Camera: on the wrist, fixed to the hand. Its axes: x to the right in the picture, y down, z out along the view.
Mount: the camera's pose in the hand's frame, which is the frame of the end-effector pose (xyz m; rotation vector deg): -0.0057 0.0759 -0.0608 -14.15 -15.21 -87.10
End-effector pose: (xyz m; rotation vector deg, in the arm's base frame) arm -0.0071 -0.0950 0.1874 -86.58 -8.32 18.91
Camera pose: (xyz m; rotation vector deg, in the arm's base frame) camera -0.0038 -0.1527 0.1090 -68.65 -84.38 -42.31
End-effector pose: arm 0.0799 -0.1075 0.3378 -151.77 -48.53 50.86
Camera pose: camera 0.1476 -0.1738 0.3603 -68.91 -143.04 35.26
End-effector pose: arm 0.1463 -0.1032 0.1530 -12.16 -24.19 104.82
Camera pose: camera 0.1023 -0.1166 0.0671 10.36 -40.99 17.22
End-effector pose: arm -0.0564 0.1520 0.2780 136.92 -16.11 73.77
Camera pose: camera -0.1327 0.1109 0.3226 96.49 59.75 10.02
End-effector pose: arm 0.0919 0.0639 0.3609 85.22 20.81 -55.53
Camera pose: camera 0.1646 0.1079 0.4085 36.30 82.72 -122.48
